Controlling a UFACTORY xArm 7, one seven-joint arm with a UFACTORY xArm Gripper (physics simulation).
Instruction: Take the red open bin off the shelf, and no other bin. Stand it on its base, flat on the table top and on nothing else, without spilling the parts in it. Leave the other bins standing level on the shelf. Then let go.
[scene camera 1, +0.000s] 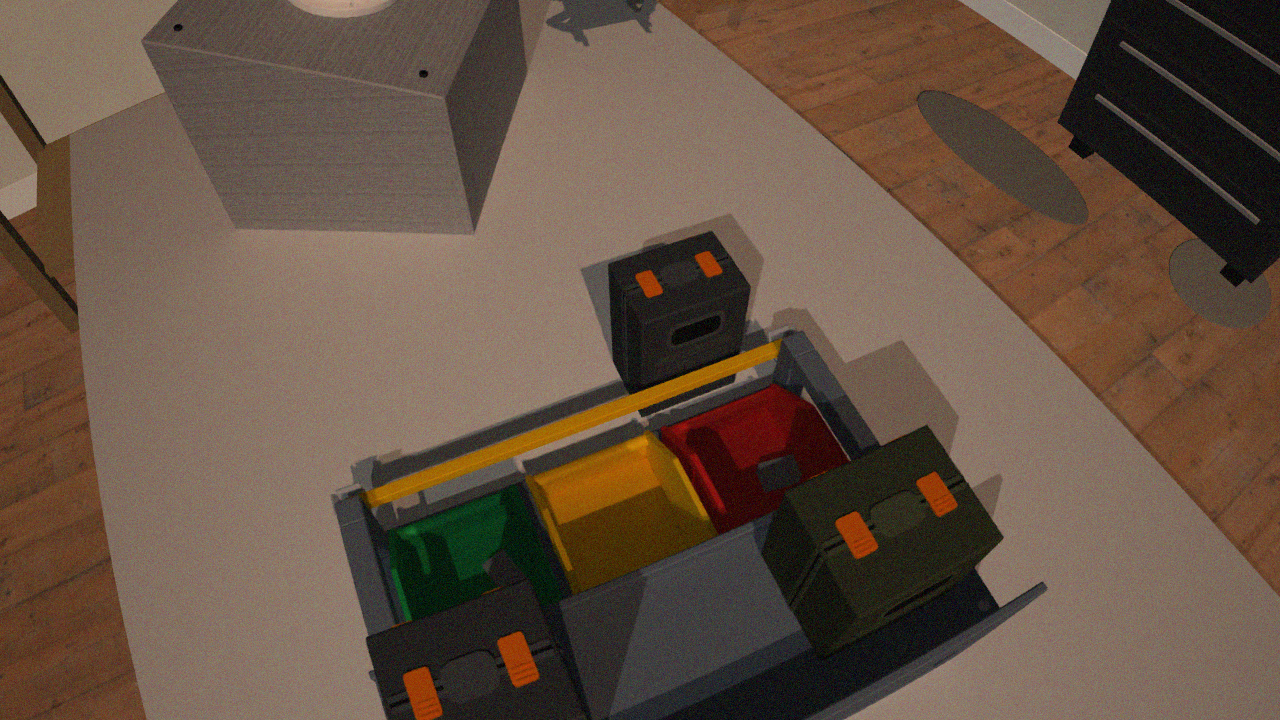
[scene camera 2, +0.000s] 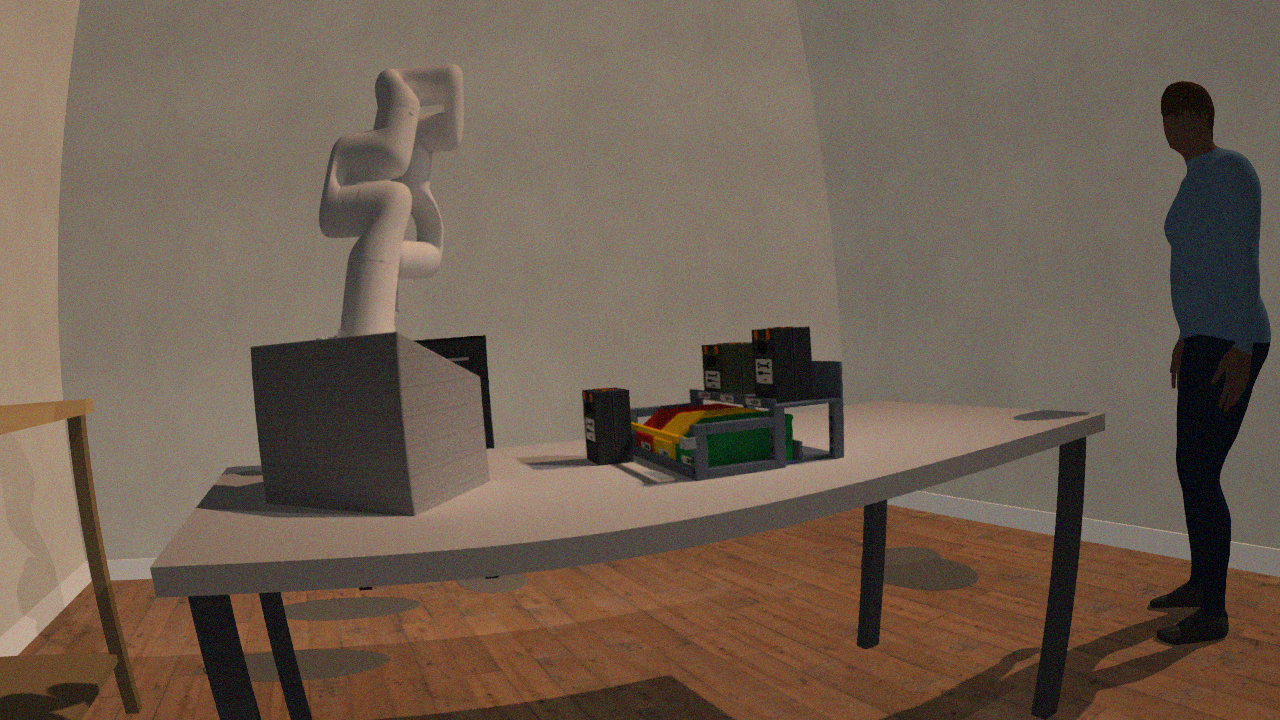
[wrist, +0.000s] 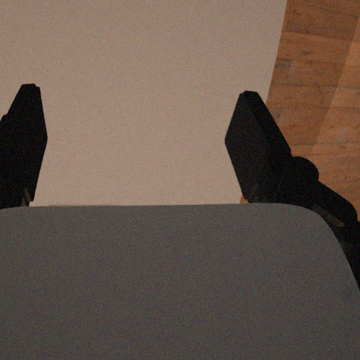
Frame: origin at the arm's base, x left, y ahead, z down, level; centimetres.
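Seen in the pictures: arm's base, origin of the base link: (scene camera 2: 364, 361).
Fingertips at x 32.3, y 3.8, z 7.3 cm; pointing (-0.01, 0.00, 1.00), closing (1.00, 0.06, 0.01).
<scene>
Offsets run from my fingertips to a thing's middle.
The red open bin @[dx -17.1, dy +56.3, dz +9.7 cm] (scene camera 1: 750, 436) (scene camera 2: 666, 417) sits on the lower level of the grey shelf (scene camera 1: 353, 555) (scene camera 2: 780, 438), at the end of the row, with a dark part in it. The yellow bin @[dx -28.2, dy +55.7, dz +9.7 cm] (scene camera 1: 617, 519) is beside it in the middle, and the green bin @[dx -39.4, dy +55.5, dz +9.7 cm] (scene camera 1: 465, 546) (scene camera 2: 742, 440) is at the other end. A yellow bar @[dx -27.8, dy +45.4, dz +8.0 cm] (scene camera 1: 572, 427) runs along the shelf's front. My gripper (wrist: 138, 110) is open and empty, over bare table top (wrist: 150, 45) in the wrist view. The bins do not show in the wrist view.
A black case @[dx -17.1, dy +40.9, dz +7.5 cm] (scene camera 1: 680, 313) (scene camera 2: 606, 425) stands on the table right before the shelf's front, near the red bin. An olive case @[dx -17.3, dy +66.1, dz -0.9 cm] (scene camera 1: 881, 546) (scene camera 2: 726, 368) and another black case @[dx -40.4, dy +64.7, dz -2.2 cm] (scene camera 1: 474, 658) (scene camera 2: 781, 362) stand on the upper level. The arm's grey pedestal (scene camera 1: 349, 143) (scene camera 2: 335, 429) stands on the table.
</scene>
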